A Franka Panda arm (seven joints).
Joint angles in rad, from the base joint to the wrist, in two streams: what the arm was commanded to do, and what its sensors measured. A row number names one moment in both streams.
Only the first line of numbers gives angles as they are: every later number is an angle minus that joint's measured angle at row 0.
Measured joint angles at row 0:
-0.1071 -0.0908 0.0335 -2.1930 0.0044 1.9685 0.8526
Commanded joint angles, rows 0 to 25:
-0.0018 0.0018 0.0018 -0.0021 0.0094 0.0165 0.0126
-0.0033 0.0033 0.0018 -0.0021 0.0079 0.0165 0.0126
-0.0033 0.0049 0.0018 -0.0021 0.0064 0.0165 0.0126
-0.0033 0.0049 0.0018 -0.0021 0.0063 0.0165 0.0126
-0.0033 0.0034 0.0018 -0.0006 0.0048 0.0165 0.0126
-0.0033 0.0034 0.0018 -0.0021 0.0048 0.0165 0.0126
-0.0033 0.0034 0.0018 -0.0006 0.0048 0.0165 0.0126
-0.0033 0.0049 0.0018 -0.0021 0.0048 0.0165 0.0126
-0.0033 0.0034 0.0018 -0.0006 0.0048 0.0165 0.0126
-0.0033 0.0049 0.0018 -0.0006 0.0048 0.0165 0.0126
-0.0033 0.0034 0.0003 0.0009 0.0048 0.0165 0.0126
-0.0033 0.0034 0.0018 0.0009 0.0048 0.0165 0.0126
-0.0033 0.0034 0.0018 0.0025 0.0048 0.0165 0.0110
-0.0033 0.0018 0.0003 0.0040 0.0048 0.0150 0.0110
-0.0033 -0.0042 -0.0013 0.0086 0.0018 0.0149 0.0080
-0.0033 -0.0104 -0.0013 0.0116 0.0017 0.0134 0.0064
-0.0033 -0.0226 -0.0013 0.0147 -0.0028 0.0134 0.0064
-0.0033 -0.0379 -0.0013 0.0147 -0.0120 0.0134 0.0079
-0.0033 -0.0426 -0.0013 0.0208 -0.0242 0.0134 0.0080
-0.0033 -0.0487 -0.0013 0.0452 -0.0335 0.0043 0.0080
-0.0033 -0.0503 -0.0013 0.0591 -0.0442 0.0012 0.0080
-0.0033 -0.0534 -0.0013 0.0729 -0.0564 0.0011 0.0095
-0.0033 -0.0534 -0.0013 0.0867 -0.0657 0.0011 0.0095
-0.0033 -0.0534 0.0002 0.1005 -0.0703 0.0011 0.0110
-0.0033 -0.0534 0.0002 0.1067 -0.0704 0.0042 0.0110
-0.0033 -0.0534 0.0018 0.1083 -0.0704 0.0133 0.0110
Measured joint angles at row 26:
-0.0017 -0.0518 -0.0015 0.0843 -0.0505 0.0081 0.0000
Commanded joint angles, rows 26 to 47:
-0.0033 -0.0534 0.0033 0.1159 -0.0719 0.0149 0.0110
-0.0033 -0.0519 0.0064 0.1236 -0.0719 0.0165 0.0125
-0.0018 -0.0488 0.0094 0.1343 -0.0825 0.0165 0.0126
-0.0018 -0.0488 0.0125 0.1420 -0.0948 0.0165 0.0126
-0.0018 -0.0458 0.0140 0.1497 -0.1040 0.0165 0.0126
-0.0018 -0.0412 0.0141 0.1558 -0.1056 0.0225 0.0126
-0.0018 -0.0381 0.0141 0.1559 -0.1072 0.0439 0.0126
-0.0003 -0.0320 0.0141 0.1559 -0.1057 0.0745 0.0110
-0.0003 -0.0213 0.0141 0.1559 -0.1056 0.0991 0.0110
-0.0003 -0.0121 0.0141 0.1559 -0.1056 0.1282 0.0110
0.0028 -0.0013 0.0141 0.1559 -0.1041 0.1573 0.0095
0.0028 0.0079 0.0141 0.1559 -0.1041 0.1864 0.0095
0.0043 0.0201 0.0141 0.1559 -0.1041 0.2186 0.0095
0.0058 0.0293 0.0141 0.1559 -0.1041 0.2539 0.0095
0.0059 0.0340 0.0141 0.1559 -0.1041 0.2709 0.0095
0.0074 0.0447 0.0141 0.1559 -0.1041 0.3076 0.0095
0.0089 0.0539 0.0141 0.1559 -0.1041 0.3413 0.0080
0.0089 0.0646 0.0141 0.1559 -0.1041 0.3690 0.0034
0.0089 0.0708 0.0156 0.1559 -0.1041 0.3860 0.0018
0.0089 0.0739 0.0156 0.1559 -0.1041 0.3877 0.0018
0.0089 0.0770 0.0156 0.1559 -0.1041 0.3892 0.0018
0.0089 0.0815 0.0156 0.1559 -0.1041 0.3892 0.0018
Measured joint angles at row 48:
0.0103 0.0674 0.0087 0.1410 -0.0882 0.3779 -0.0004
